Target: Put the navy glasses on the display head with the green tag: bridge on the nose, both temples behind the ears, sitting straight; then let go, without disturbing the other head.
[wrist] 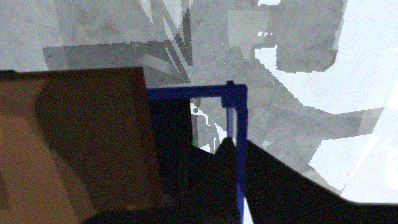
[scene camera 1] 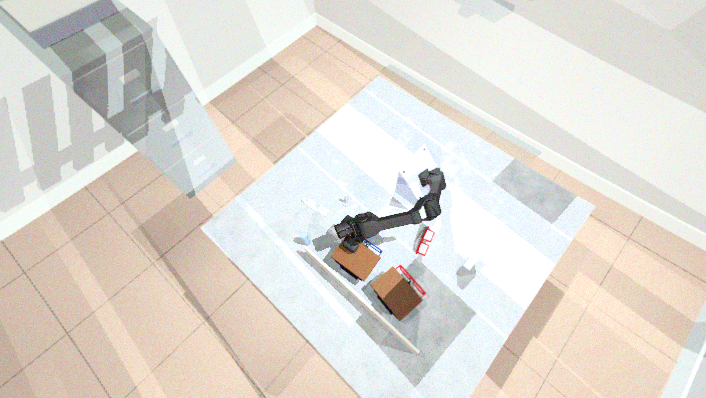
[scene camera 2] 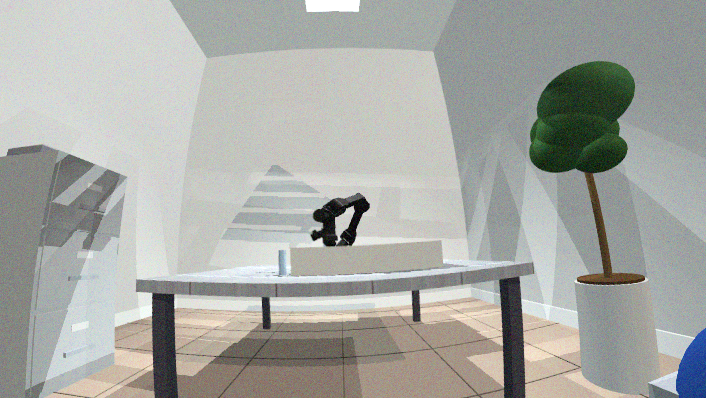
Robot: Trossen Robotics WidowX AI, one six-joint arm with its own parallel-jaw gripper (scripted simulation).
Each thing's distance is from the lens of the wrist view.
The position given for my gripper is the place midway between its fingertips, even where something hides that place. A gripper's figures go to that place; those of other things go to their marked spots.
my gripper (wrist: 233, 144): 11 cm
brown display head (wrist: 84, 139): 6 cm
